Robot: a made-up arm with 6 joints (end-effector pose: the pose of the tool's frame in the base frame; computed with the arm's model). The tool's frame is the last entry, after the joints.
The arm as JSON. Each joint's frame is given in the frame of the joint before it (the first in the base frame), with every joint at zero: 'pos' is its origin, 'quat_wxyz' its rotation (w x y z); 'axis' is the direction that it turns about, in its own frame. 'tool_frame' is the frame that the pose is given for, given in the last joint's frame.
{
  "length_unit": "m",
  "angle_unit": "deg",
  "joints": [
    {
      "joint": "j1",
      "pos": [
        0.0,
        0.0,
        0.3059
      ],
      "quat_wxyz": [
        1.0,
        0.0,
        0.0,
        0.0
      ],
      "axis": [
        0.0,
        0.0,
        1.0
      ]
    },
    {
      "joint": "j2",
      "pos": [
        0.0,
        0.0,
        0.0
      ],
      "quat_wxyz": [
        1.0,
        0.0,
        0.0,
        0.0
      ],
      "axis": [
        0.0,
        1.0,
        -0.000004
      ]
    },
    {
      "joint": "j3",
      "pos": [
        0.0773,
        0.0,
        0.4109
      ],
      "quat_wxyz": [
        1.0,
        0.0,
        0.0,
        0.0
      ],
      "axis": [
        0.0,
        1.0,
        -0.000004
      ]
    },
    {
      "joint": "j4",
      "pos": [
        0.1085,
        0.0,
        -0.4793
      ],
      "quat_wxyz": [
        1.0,
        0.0,
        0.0,
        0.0
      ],
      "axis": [
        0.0,
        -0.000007,
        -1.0
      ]
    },
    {
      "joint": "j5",
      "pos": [
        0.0,
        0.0,
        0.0
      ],
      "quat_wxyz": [
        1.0,
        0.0,
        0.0,
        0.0
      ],
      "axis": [
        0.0,
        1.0,
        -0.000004
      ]
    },
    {
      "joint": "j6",
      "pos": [
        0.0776,
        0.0,
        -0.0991
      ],
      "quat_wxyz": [
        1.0,
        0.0,
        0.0,
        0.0
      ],
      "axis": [
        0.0,
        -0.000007,
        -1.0
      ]
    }
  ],
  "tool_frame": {
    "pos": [
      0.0,
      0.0,
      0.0
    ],
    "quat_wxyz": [
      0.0,
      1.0,
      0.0,
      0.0
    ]
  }
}
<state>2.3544 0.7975 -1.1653 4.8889 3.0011 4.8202</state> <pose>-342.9 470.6 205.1 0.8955 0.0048 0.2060 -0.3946</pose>
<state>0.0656 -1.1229 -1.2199 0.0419 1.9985 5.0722</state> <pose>36.9 7.6 898.6 0.0783 0.7840 0.5964 0.1533</pose>
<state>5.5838 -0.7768 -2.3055 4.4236 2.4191 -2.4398</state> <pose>-343.7 134.1 1117.1 0.1950 0.9310 -0.0455 -0.3051</pose>
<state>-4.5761 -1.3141 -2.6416 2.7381 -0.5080 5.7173</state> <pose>148.8 -749.8 846.2 0.9003 0.1873 0.0488 0.3899</pose>
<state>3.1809 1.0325 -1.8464 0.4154 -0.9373 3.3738</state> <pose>-892.9 15.7 286.3 0.0891 0.6040 -0.2652 -0.7462</pose>
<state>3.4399 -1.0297 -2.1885 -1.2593 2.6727 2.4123</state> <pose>368.0 226.7 1002.9 0.1587 -0.9617 0.1204 0.1881</pose>
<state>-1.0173 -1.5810 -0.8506 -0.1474 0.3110 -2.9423</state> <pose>-66.7 120.1 930.8 0.7697 0.2665 0.4082 -0.4123</pose>
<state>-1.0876 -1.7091 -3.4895 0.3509 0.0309 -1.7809</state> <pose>-416.5 738.7 -103.3 0.5044 -0.8370 -0.1419 0.1579</pose>
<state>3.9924 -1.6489 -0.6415 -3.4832 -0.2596 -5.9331</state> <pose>-20.5 27.7 727.2 0.3389 0.4911 0.1767 -0.7827</pose>
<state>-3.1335 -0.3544 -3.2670 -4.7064 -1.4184 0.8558</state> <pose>357.7 112.6 1038.8 0.1081 -0.0567 0.6543 0.7463</pose>
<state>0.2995 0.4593 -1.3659 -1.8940 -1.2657 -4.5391</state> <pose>576.5 294.9 427.7 0.5165 -0.7322 -0.4193 -0.1461</pose>
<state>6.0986 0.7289 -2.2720 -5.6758 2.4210 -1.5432</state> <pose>787.0 -75.1 555.2 0.4864 -0.5969 -0.6357 0.0550</pose>
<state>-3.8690 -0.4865 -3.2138 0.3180 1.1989 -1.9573</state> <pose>341.9 -331.2 1178.3 0.3106 0.2788 -0.1834 -0.8900</pose>
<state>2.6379 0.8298 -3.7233 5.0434 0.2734 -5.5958</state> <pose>-355.9 144.3 1134.1 0.8364 -0.1238 -0.1696 -0.5063</pose>
